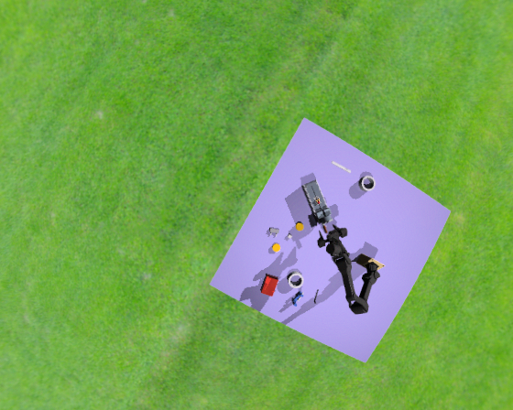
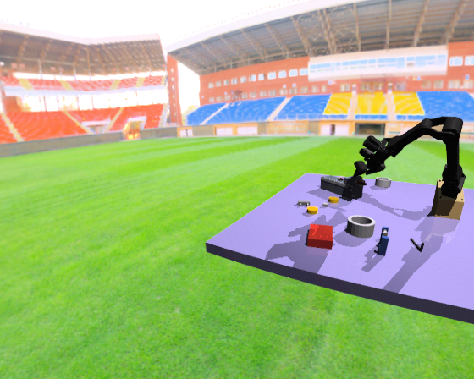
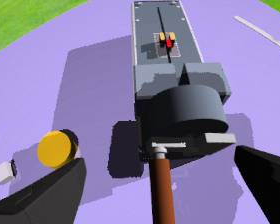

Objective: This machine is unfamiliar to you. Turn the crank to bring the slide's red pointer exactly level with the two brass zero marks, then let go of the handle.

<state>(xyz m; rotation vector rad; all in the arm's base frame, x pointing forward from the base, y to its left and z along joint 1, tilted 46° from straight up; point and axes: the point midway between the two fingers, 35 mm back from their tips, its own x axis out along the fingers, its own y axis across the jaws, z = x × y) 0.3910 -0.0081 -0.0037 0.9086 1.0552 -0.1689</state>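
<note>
Right now the brown crank handle is 4 cm below my gripper tip, 1 cm to the left of it and 1 cm behind it. Round my gripper tip: red pointer (11 cm to the right, 11 cm ahead, 6 cm below); then white bar (41 cm to the right, 14 cm below, 10 cm ahead); then small grey bracket (23 cm ahead, 21 cm to the left, 13 cm below).
</note>
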